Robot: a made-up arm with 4 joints.
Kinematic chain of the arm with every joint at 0, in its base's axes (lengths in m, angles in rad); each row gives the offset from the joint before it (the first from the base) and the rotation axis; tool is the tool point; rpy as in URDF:
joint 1: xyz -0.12 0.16 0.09 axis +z
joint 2: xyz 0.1 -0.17 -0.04 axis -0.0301 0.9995 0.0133
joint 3: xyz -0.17 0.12 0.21 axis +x
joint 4: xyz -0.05 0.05 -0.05 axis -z
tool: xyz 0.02 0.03 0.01 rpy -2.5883 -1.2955 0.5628
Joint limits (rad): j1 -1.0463..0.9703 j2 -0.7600..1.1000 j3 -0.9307..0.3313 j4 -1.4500..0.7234
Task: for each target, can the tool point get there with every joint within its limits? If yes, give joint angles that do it. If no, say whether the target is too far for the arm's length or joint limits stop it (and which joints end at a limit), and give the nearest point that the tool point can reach.
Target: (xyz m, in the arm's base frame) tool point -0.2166 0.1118 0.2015
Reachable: yes | joints 0.6686 -0.0810 -0.0392 0.2582
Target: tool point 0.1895 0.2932 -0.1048
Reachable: no: joint limits stop it (at a limit: joint 1, joint 2) | nearest point -0.1776 0.3121 0.0180 | short by 0.388 m
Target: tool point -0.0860 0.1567 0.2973
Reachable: yes | joints -0.2571 0.7927 -0.5513 -0.6576
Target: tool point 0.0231 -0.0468 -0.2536
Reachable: no: joint limits stop it (at a limit: joint 1, joint 2, joint 3, joint 4) | nearest point -0.1845 0.0020 -0.0249 | short by 0.313 m
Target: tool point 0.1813 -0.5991 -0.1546
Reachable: no: too far | nearest point -0.1845 0.0020 -0.0249 | short by 0.715 m
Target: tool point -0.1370 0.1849 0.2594
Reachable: yes | joints -0.6510 0.3196 -0.1568 0.5415
